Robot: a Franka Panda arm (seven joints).
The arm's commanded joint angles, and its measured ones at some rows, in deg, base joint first. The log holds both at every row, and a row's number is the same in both.
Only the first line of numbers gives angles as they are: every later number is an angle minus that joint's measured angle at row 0.
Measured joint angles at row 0:
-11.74, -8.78, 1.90, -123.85, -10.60, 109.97, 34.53
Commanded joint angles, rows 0 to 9:
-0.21, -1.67, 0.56, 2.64, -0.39, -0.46, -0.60
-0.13, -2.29, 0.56, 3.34, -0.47, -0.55, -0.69
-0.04, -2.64, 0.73, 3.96, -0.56, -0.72, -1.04
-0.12, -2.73, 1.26, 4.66, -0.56, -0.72, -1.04
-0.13, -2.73, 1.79, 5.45, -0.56, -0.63, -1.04
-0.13, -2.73, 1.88, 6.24, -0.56, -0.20, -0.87
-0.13, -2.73, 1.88, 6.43, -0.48, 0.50, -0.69
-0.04, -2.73, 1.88, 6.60, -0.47, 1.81, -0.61
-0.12, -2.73, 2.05, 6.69, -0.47, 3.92, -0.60
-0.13, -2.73, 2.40, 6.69, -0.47, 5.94, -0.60
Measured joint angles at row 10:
0.20, -2.71, 1.50, 6.17, 0.00, 1.53, -0.17
